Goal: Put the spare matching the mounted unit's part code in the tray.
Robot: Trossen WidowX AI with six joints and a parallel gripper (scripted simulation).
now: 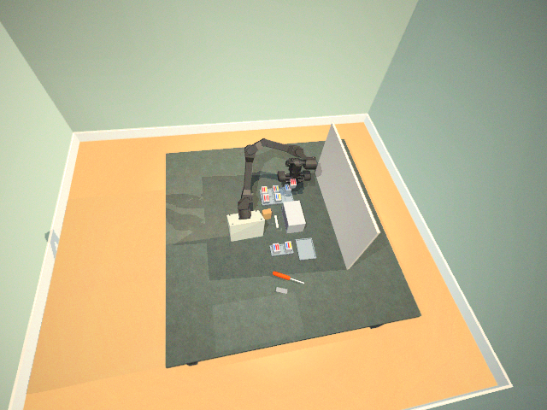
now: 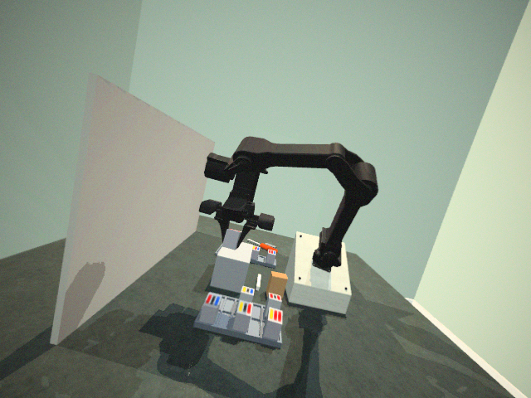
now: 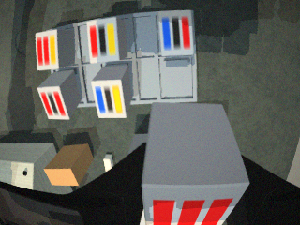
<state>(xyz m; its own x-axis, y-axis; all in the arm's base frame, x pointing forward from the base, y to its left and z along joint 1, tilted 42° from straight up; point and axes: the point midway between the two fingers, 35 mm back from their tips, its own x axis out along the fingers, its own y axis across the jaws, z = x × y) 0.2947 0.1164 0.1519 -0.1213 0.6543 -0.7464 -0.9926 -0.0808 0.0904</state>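
My gripper tip is 140 mm to the left of the mounted unit and 120 mm above it. Also, from my gripper tip: tall white panel 250 mm ahead, 130 mm to the right, 60 mm above; then brown block 150 mm behind, 130 mm below, 120 mm to the right.
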